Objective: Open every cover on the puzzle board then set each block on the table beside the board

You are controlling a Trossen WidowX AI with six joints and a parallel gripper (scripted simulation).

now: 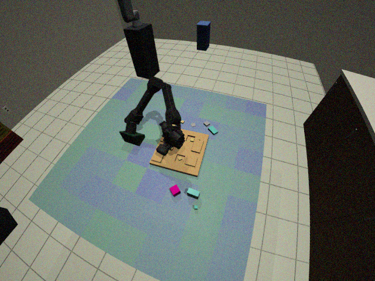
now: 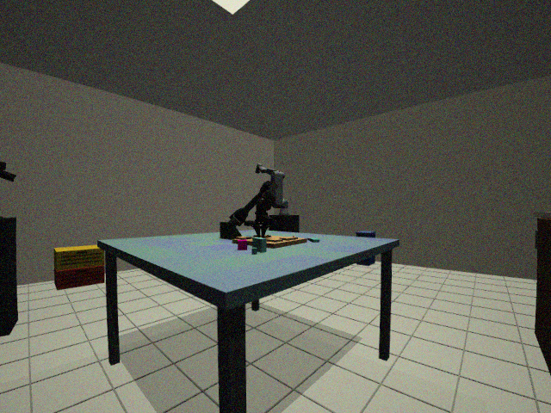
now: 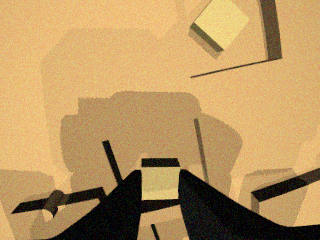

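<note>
Now: the tan puzzle board 50 mm ahead of my gripper tip and 10 mm to the left of it. The rest, counted from my gripper tip: cyan block: 250 mm ahead, 190 mm to the right, 10 mm above; oblong orange block: 190 mm to the left, 100 mm behind, 20 mm below; magenta block: 220 mm to the right, 150 mm ahead.
</note>
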